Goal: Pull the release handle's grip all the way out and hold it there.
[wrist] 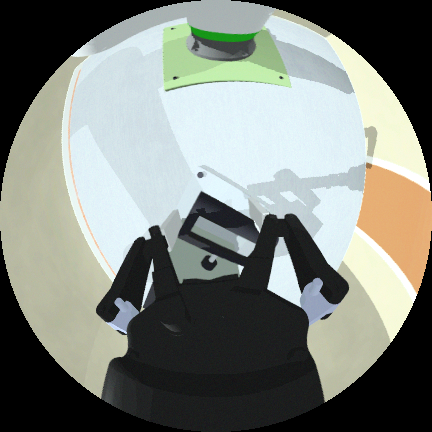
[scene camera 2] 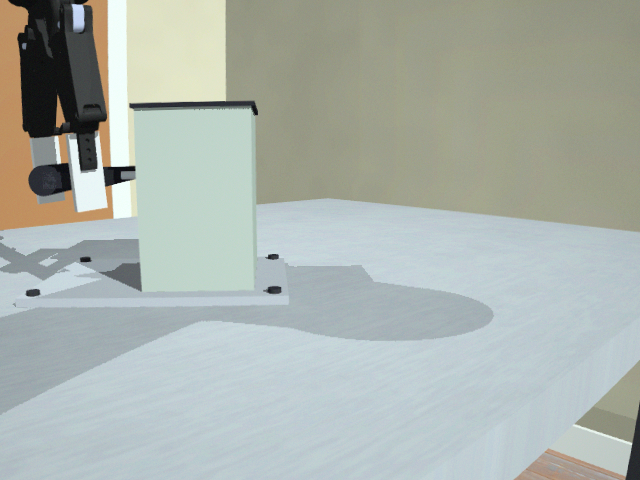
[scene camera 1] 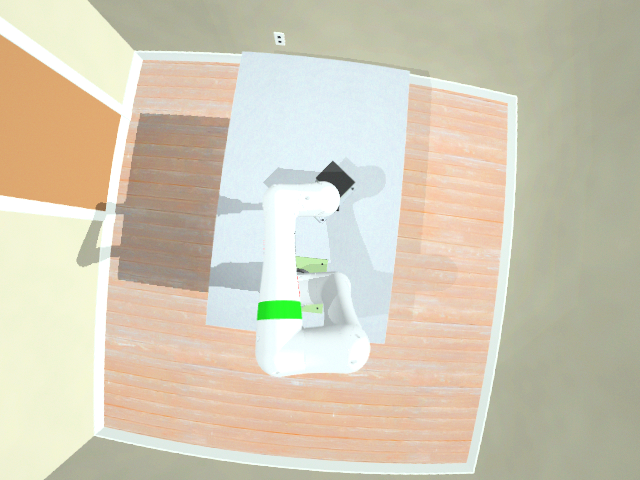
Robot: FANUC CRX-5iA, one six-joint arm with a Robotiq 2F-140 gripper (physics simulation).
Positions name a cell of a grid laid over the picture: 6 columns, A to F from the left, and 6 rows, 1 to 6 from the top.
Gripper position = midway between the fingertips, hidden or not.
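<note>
You'd find my gripper (scene camera 2: A3) in that camera, and the wrist one has the gripper (wrist: C3) too.
</note>
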